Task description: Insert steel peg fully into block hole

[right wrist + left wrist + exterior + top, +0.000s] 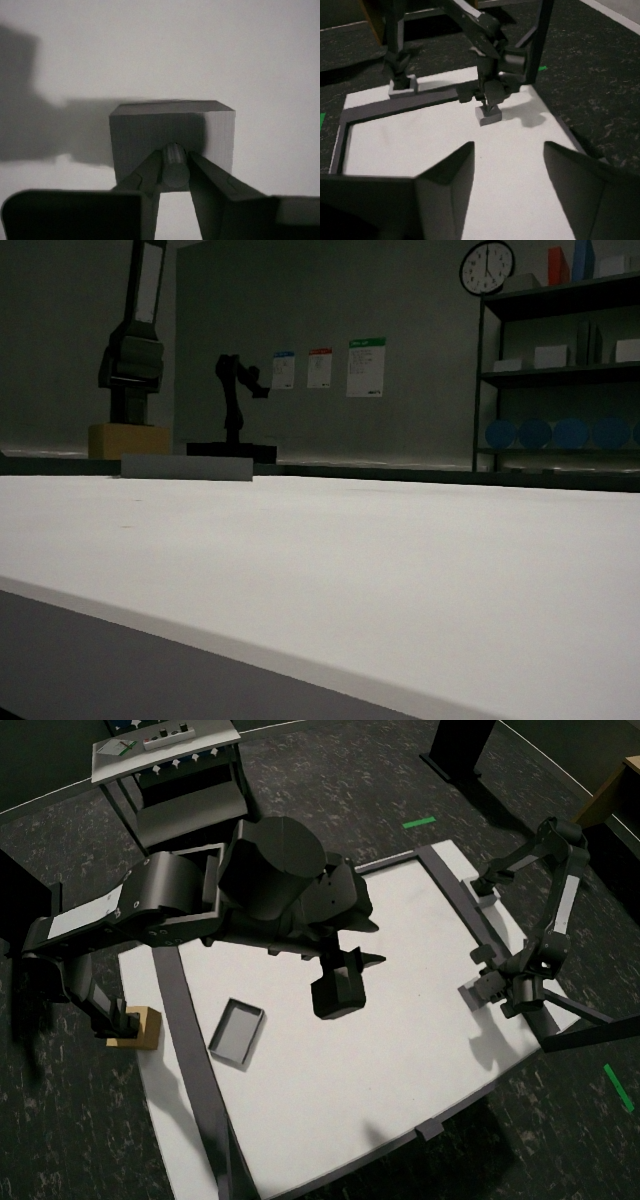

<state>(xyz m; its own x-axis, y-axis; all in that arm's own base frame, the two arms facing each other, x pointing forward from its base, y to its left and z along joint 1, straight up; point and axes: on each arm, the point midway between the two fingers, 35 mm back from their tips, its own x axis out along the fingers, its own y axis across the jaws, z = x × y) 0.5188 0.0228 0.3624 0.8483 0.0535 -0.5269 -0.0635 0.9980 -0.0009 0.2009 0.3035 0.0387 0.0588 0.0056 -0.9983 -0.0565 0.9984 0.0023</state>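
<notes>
Now: right hand 5 cm above the steel peg. From my right hand the other things lie so: shallow grey tray (18 cm ahead, 63 cm to the left, 8 cm below); grey block (6 cm below).
</notes>
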